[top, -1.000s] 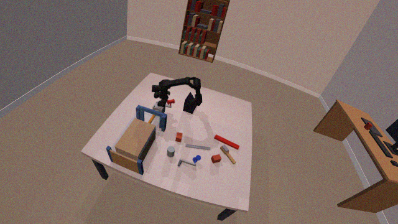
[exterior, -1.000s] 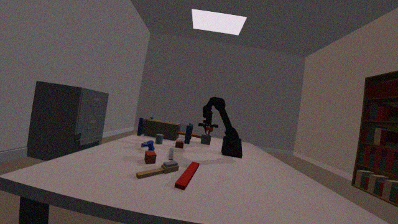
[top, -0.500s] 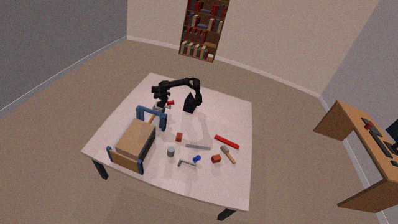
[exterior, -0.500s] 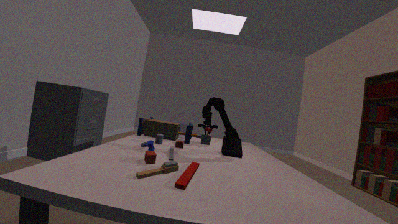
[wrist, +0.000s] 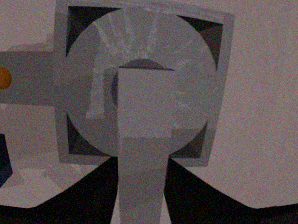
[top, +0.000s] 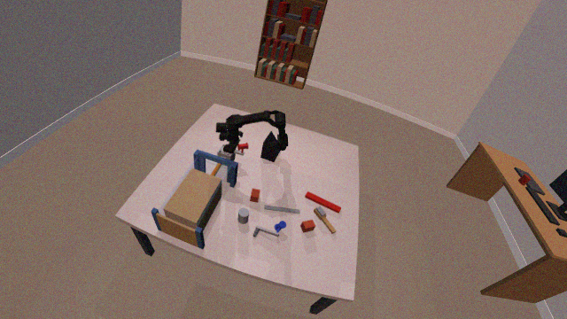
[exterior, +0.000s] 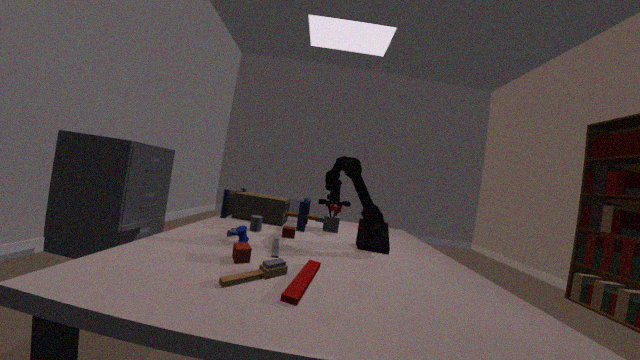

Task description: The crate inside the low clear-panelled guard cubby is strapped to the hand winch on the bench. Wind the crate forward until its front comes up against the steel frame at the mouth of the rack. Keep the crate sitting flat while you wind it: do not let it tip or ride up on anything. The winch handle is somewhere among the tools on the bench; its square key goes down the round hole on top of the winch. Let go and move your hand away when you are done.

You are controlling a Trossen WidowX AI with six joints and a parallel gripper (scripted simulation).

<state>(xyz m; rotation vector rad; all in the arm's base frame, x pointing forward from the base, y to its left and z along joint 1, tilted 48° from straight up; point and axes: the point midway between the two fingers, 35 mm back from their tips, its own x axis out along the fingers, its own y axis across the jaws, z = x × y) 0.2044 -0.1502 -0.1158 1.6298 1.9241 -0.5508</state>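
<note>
Right now the winch handle is 20 mm to the left of my gripper tip and 20 mm above it. The rest, counted from my gripper tip: blue frame: 170 mm ahead, 20 mm to the right, 20 mm above; then red knob: 60 mm to the left, 50 mm above, 10 mm behind; then grey winch: 60 mm below, 50 mm to the right, 10 mm behind.
</note>
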